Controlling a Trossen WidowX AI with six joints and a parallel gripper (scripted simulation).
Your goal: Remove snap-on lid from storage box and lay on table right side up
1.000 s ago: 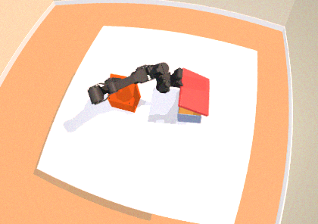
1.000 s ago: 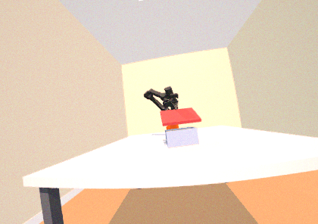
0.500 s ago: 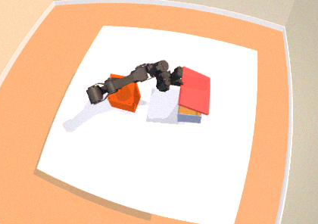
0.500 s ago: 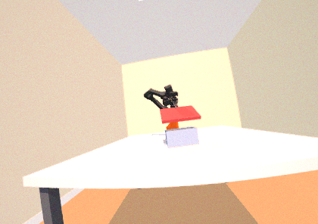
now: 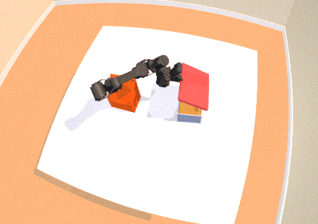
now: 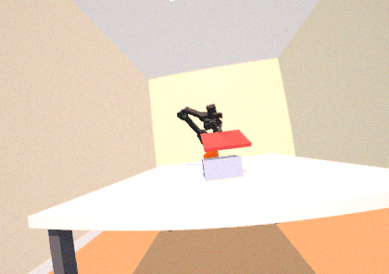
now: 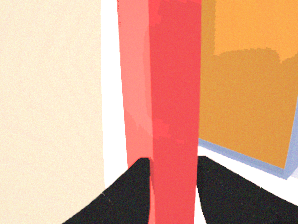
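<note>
The red lid lies 70 mm ahead of my gripper tip, 10 mm to the left of it and 40 mm below it. Also, from my gripper tip: storage box 60 mm ahead, 20 mm to the right, 180 mm below.
</note>
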